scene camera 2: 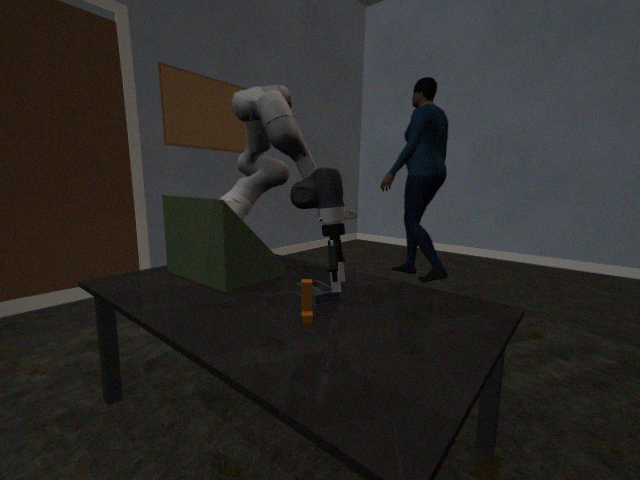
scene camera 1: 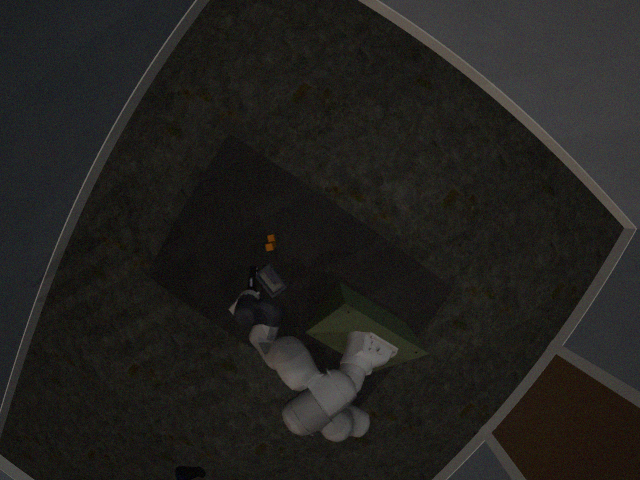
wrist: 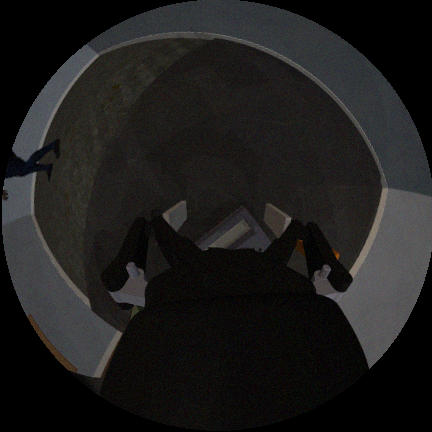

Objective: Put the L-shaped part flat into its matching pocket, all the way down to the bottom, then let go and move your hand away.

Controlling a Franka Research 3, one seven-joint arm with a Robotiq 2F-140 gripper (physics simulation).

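The orange L-shaped part (scene camera 1: 269, 247) (scene camera 2: 307, 299) stands upright on the table, its long leg up and its short foot low, apart from the grey fixture. In the wrist view the orange part (wrist: 300, 246) is partly hidden behind the right finger. The grey fixture (scene camera 1: 279, 290) (scene camera 2: 326, 297) (wrist: 257, 234) lies on the table with a pale recess in its top; the recess's full shape is hidden. My gripper (scene camera 1: 252, 277) (scene camera 2: 338, 279) (wrist: 225, 210) is open and empty, pointing down low beside the fixture, at its left in scene camera 1. The part is not between the fingers.
The dark table (scene camera 1: 206, 206) (scene camera 2: 372, 351) carries a green wedge-shaped block (scene camera 1: 336, 322) (scene camera 2: 196, 240) under the arm's base. A person (scene camera 2: 426, 139) stands on the floor behind the table; their legs (wrist: 42, 160) show at the left of the wrist view.
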